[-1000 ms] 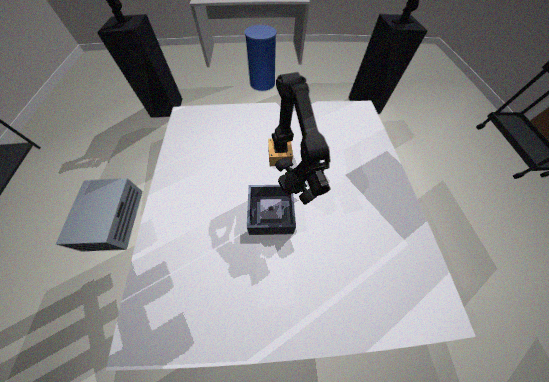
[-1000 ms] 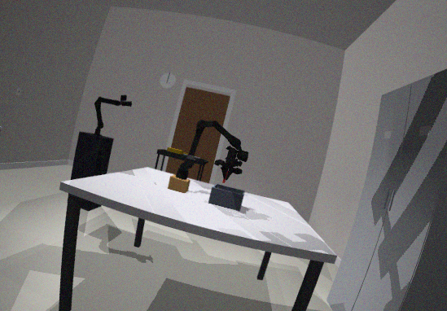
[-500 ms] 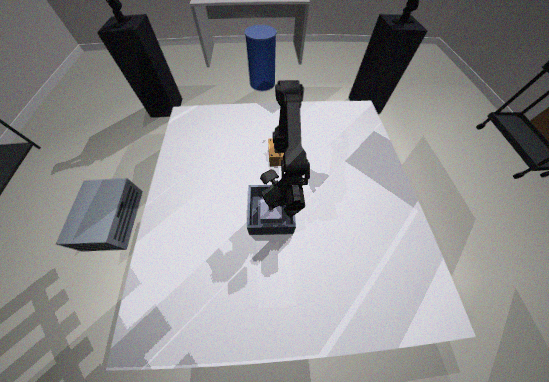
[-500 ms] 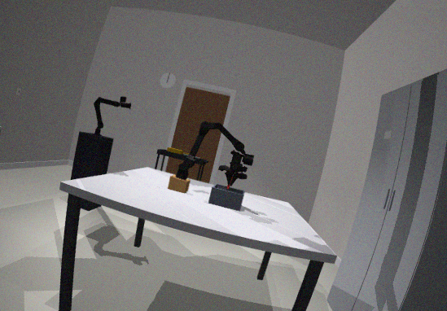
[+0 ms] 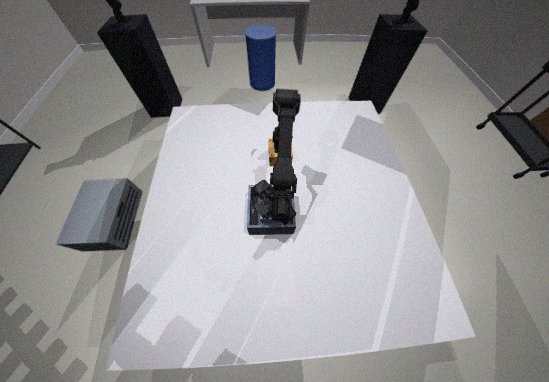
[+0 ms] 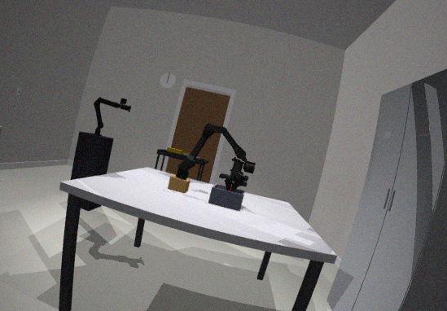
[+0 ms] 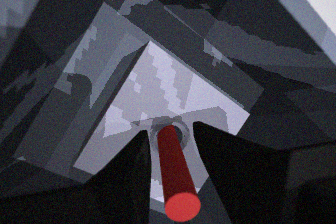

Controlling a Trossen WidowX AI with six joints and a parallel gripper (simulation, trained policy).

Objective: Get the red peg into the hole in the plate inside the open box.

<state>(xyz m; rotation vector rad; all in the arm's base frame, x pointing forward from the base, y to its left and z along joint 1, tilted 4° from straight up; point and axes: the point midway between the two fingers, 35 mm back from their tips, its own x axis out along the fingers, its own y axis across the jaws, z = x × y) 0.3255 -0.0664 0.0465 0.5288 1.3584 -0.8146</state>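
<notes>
My gripper tip is 1 cm to the right of the red peg and 1 cm below it. Also, from my gripper tip: dark grey box 5 cm below, 1 cm to the left, 1 cm behind; then light plate 3 cm below, 1 cm to the left, 1 cm behind.
</notes>
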